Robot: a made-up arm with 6 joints. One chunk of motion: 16 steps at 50 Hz.
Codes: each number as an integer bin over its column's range. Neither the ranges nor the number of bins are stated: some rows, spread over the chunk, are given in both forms.
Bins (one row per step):
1: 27 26 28 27 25 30
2: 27 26 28 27 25 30
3: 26 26 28 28 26 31
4: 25 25 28 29 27 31
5: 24 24 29 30 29 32
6: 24 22 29 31 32 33
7: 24 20 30 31 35 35
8: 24 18 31 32 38 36
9: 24 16 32 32 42 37
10: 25 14 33 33 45 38
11: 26 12 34 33 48 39
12: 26 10 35 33 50 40
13: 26 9 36 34 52 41
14: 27 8 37 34 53 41
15: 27 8 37 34 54 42
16: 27 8 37 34 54 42
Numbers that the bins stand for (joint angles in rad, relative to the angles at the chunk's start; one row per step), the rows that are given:
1: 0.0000 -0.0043 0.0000 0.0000 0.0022 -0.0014
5: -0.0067 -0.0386 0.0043 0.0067 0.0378 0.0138
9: -0.0067 -0.1757 0.0171 0.0111 0.1533 0.0519
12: -0.0022 -0.2786 0.0300 0.0133 0.2244 0.0748
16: 0.0000 -0.3129 0.0386 0.0156 0.2600 0.0900
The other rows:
2: 0.0000 -0.0043 0.0000 0.0000 0.0022 -0.0014
3: -0.0022 -0.0043 0.0000 0.0022 0.0111 0.0062
4: -0.0044 -0.0214 0.0000 0.0044 0.0200 0.0062
6: -0.0067 -0.0729 0.0043 0.0089 0.0644 0.0214
7: -0.0067 -0.1071 0.0086 0.0089 0.0911 0.0367
8: -0.0067 -0.1414 0.0129 0.0111 0.1178 0.0443
10: -0.0044 -0.2100 0.0214 0.0133 0.1800 0.0595
11: -0.0022 -0.2443 0.0257 0.0133 0.2067 0.0671
13: -0.0022 -0.2957 0.0343 0.0156 0.2422 0.0824
14: 0.0000 -0.3129 0.0386 0.0156 0.2511 0.0824
15: 0.0000 -0.3129 0.0386 0.0156 0.2600 0.0900

